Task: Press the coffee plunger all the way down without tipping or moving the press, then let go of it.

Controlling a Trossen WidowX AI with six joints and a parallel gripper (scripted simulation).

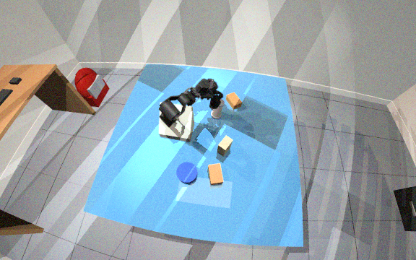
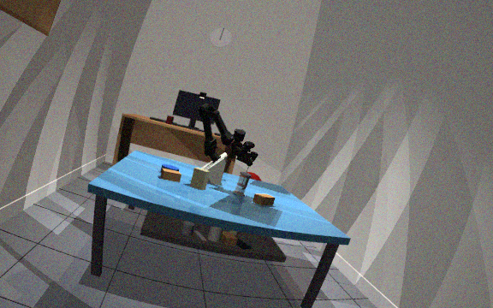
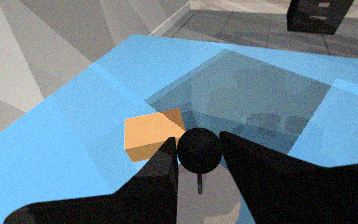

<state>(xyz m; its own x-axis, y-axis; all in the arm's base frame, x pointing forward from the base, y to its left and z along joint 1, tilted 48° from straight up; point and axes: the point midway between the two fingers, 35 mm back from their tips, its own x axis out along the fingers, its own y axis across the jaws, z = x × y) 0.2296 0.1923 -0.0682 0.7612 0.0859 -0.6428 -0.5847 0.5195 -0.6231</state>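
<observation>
The coffee press lies 10 cm below my gripper tip and 3 cm behind it. The rest, counted from my gripper tip: blue disc 48 cm to the right, 18 cm below, 8 cm behind.
</observation>
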